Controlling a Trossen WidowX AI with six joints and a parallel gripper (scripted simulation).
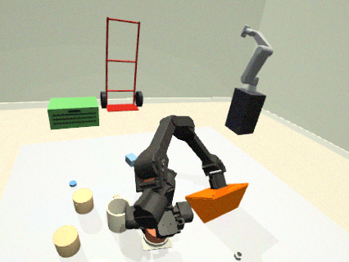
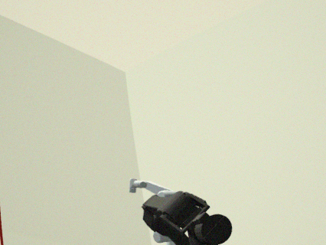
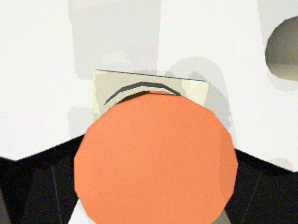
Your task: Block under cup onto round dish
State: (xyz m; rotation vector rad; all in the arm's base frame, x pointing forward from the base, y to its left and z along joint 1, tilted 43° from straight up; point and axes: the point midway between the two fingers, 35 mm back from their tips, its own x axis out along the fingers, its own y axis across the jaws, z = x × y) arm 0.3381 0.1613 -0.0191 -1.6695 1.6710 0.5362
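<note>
Now: the white block 10 mm below my gripper tip. From my gripper tip the other things lie so: beige mug (130 mm to the right, 90 mm ahead, 50 mm below); orange cup (20 mm to the left, 10 mm above); hex nut (250 mm behind, 130 mm to the left, 80 mm below).
</note>
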